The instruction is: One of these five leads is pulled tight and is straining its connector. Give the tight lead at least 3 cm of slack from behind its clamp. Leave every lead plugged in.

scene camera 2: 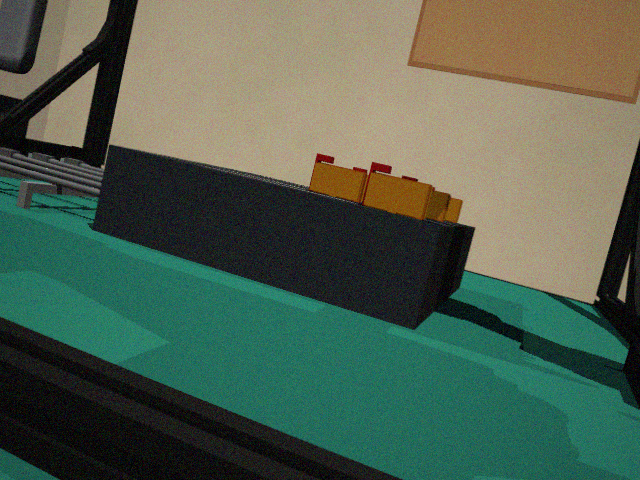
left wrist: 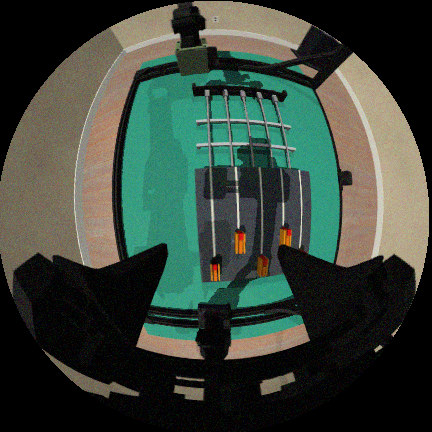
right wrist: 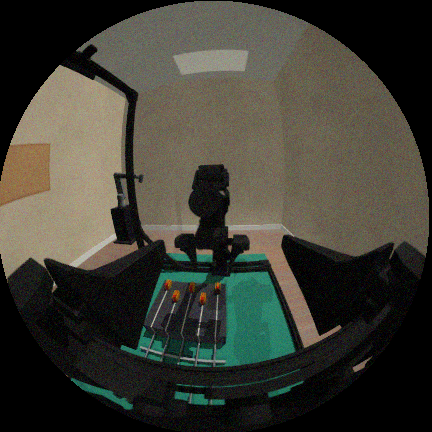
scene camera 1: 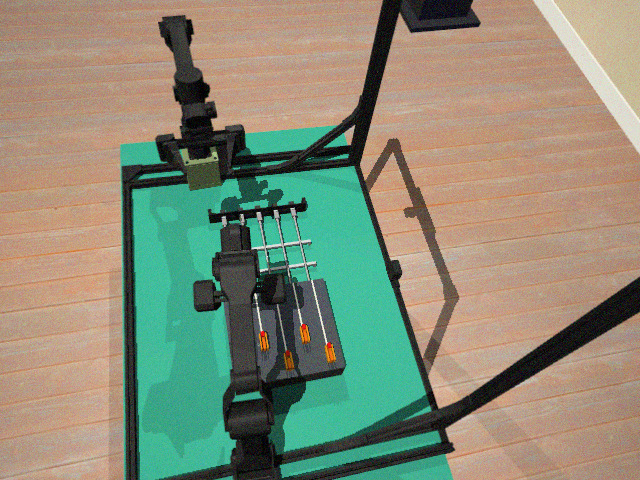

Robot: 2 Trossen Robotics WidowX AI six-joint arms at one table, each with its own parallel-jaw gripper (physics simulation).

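Seen in the pictures: left gripper, fingertip midpoint: (left wrist: 224, 250) (right wrist: 211, 270); right gripper, fingertip midpoint: (right wrist: 224, 244) (scene camera 1: 208, 171); left arm's base at its link origin: (left wrist: 213, 318) (right wrist: 221, 266) (scene camera 1: 254, 470); right arm's base at its link origin: (left wrist: 190, 43) (scene camera 1: 198, 150).
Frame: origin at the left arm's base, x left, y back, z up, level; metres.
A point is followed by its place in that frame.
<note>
Several pale leads (scene camera 1: 319, 315) @(y -0.340, x -0.198, z 0.044 m) (left wrist: 237, 200) @(y -0.364, x -0.041, z 0.045 m) run from grey connectors (scene camera 1: 259, 217) @(y -0.686, x -0.071, z 0.008 m) (left wrist: 207, 93) @(y -0.678, x 0.031, z 0.008 m) at a black bar (left wrist: 197, 90) @(y -0.699, x 0.062, z 0.004 m), over two light crossbars, onto a dark block (scene camera 1: 330, 320) @(y -0.323, x -0.225, z 0.045 m) (scene camera 2: 258, 232) (left wrist: 250, 210) @(y -0.344, x -0.070, z 0.044 m). Orange clamps with red tabs (scene camera 1: 330, 352) @(y -0.230, x -0.207, z 0.068 m) (scene camera 2: 398, 196) @(y -0.214, x 0.011, z 0.056 m) (left wrist: 240, 241) @(y -0.284, x -0.046, z 0.068 m) (right wrist: 175, 296) @(y -0.298, x -0.147, z 0.062 m) hold them at staggered places. I cannot tell which lead is tight. My left gripper (scene camera 1: 239, 292) @(y -0.321, x 0.000, z 0.227 m) (left wrist: 224, 250) @(y -0.321, x 0.000, z 0.227 m) (right wrist: 211, 270) @(y -0.321, x 0.000, z 0.227 m) is open, above the block, its arm hiding the leftmost clamp in scene camera 1. My right gripper (scene camera 1: 200, 147) is open, beyond the connector bar.
An olive box (scene camera 1: 204, 174) @(y -0.832, x 0.082, z 0.046 m) (left wrist: 192, 59) @(y -0.832, x 0.084, z 0.050 m) stands beneath the right arm near the far edge of the green table (scene camera 1: 361, 310) @(y -0.368, x -0.329, z -0.022 m). Black frame rails (scene camera 1: 129, 310) @(y -0.429, x 0.293, z -0.003 m) border the table, and black uprights (scene camera 1: 379, 67) @(y -0.887, x -0.411, z 0.384 m) rise at the right in scene camera 1.
</note>
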